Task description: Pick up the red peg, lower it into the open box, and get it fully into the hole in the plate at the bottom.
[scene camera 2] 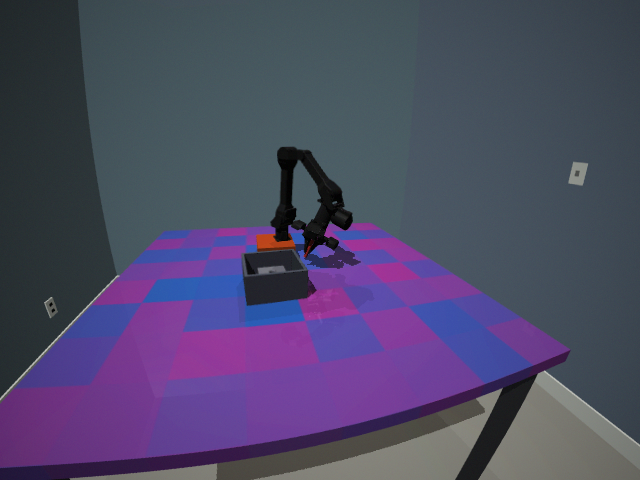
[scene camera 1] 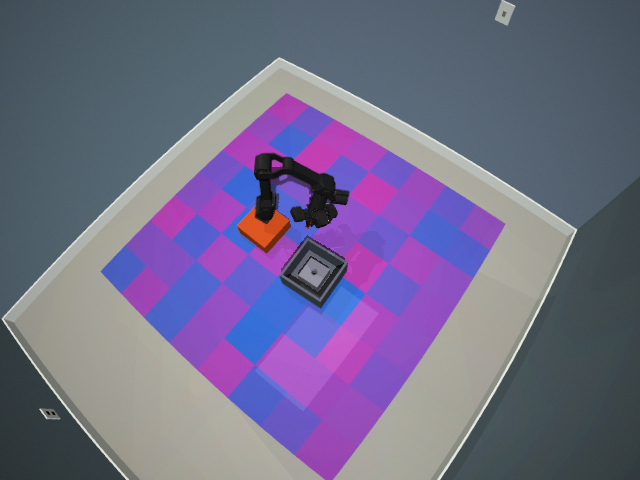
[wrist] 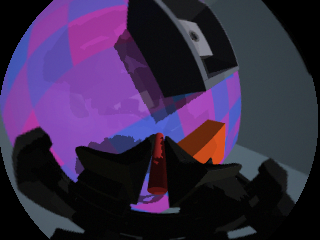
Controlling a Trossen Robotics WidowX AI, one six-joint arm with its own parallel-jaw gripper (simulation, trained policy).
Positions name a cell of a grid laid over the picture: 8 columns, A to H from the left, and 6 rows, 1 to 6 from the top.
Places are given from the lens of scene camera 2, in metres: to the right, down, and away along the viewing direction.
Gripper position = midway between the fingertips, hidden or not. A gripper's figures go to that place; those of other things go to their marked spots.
my gripper (scene camera 2: D4): -0.05, 0.05, 1.03
dark grey box (scene camera 2: D4): -0.08, 0.14, 0.80
